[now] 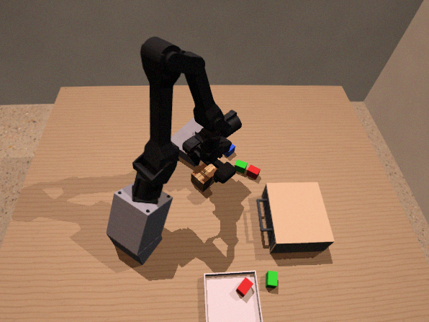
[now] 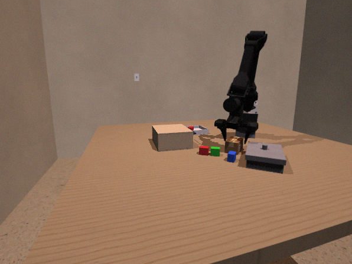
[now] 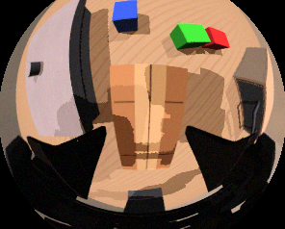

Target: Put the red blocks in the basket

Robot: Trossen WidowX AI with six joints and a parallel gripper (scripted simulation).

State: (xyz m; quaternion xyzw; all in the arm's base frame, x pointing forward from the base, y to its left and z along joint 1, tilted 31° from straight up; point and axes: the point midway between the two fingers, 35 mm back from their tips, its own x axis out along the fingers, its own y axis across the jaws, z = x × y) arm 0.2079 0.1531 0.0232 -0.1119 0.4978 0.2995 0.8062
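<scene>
The brown crate lies 4 cm below my hand and 1 cm to the left of it. Also, from my hand: knobbed lid 16 cm to the left, 2 cm below, 2 cm behind; then drawer 23 cm ahead, 18 cm to the right, 3 cm below; then blue block 11 cm to the left, 9 cm ahead, 5 cm below.
</scene>
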